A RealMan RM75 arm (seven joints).
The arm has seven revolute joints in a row. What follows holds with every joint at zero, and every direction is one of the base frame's.
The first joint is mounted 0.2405 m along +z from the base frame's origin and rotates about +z.
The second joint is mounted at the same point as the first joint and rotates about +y.
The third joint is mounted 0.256 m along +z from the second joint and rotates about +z.
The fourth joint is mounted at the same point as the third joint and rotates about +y.
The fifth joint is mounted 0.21 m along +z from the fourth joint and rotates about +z.
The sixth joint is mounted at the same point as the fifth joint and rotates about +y.
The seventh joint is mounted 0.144 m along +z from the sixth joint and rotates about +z.
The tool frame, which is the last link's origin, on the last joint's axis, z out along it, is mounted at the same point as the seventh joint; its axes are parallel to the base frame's.
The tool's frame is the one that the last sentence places.
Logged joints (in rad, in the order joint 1, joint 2, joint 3, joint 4, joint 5, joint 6, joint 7), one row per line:
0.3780, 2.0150, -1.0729, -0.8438, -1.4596, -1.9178, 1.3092
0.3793, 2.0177, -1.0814, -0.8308, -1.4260, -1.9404, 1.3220
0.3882, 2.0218, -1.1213, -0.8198, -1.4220, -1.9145, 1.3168
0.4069, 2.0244, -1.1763, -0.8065, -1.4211, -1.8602, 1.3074
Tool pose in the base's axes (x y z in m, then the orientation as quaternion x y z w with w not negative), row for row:
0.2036, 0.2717, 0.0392, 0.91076, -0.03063, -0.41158, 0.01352
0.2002, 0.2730, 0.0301, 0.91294, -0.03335, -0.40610, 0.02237
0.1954, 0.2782, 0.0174, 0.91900, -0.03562, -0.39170, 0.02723
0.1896, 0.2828, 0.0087, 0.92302, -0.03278, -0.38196, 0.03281
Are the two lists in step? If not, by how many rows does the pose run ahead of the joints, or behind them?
The pose runs 1 row ahead of the joints: the pose in row i belongs to the joints in row i + 1.
